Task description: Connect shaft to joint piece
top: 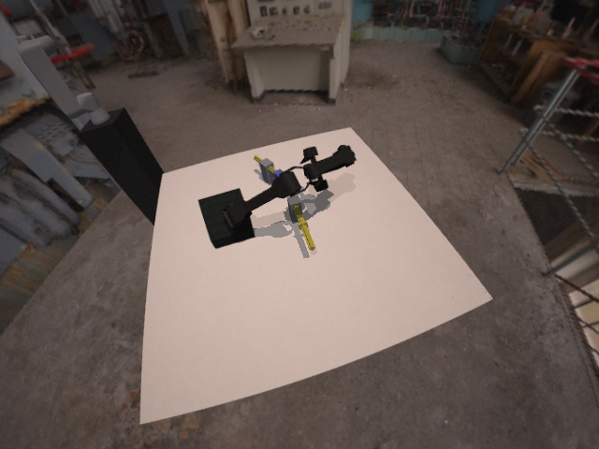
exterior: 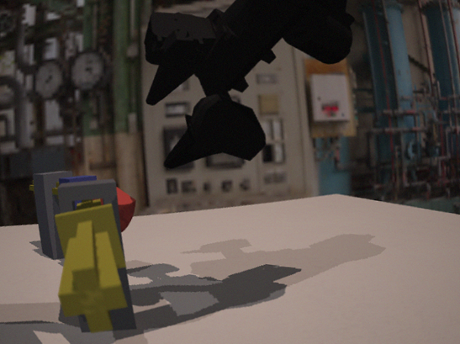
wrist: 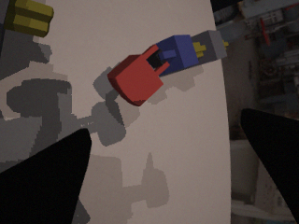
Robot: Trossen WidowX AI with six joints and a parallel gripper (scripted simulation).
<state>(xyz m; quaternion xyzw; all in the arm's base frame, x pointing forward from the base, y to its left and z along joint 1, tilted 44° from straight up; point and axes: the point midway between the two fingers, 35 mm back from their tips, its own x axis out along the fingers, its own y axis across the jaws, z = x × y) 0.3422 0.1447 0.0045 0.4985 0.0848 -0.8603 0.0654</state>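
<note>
Right now my gripper tip is 6 cm past the dark red joint piece, 5 cm to the right of it and 8 cm above it.
</note>
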